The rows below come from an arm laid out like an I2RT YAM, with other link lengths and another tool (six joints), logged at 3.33 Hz.
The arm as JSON. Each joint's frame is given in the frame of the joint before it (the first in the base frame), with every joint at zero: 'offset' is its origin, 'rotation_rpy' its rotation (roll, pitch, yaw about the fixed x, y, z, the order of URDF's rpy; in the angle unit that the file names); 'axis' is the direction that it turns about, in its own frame. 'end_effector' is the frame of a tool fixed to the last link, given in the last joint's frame.
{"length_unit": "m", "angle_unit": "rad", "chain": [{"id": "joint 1", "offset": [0.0, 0.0, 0.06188], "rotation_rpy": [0.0, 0.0, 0.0], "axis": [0.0, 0.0, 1.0]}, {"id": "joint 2", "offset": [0.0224, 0.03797, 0.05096], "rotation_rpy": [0.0, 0.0, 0.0], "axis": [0.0, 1.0, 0.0]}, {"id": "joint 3", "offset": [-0.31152, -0.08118, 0.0], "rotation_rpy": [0.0, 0.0, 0.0], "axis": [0.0, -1.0, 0.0]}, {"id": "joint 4", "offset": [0.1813, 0.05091, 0.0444], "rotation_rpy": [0.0, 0.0, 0.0], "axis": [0.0, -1.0, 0.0]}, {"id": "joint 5", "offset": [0.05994, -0.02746, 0.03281], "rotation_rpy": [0.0, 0.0, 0.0], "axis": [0.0, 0.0, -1.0]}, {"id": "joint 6", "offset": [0.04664, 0.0, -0.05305], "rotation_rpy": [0.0, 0.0, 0.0], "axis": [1.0, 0.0, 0.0]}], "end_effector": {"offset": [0.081, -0.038, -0.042], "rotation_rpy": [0.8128, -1.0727, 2.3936]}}
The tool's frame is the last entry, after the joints.
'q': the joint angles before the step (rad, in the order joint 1, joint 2, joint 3, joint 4, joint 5, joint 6). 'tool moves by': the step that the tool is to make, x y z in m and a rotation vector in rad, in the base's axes. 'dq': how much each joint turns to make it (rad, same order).
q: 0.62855 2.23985 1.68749 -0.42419 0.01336 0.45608
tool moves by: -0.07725 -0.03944 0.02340 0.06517 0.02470 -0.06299
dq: 0.01877 -0.29678 -0.42544 0.14671 -0.00886 0.10538
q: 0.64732 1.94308 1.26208 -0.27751 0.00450 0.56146
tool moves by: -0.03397 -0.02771 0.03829 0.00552 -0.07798 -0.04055
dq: 0.02012 -0.21116 -0.11241 -0.03452 0.07104 0.02251
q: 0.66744 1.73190 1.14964 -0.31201 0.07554 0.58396
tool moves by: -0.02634 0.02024 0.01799 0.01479 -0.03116 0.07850
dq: 0.11795 -0.06643 0.00785 -0.04340 0.03259 0.02432
